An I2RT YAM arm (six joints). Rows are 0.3 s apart.
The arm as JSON. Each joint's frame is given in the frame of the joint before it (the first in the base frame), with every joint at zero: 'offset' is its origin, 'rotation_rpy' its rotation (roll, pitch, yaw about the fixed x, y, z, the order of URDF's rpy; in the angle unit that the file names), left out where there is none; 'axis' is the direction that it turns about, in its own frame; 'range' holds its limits. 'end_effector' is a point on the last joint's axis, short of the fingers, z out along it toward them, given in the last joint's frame.
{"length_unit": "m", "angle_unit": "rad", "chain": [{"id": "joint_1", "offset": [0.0, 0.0, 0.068], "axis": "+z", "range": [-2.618, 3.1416]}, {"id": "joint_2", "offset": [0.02, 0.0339, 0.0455], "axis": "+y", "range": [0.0, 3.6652]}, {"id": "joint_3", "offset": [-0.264, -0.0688, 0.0], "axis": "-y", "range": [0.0, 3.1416]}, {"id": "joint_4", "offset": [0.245, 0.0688, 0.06], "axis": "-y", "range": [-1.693, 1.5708]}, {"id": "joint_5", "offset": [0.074, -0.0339, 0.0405], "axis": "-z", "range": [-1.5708, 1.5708]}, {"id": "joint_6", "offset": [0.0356, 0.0, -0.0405], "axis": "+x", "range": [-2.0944, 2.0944]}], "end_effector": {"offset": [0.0, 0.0, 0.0], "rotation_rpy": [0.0, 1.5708, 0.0]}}
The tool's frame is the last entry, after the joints.
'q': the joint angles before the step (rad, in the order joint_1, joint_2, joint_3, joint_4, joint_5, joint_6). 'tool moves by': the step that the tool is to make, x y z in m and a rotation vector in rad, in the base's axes. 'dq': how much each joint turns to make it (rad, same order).
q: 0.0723, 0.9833, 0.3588, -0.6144, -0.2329, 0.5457
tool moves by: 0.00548, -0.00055, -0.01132, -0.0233, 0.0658, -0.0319
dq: 0.0000, 0.0976, 0.0000, 0.0359, 0.0271, 0.0256
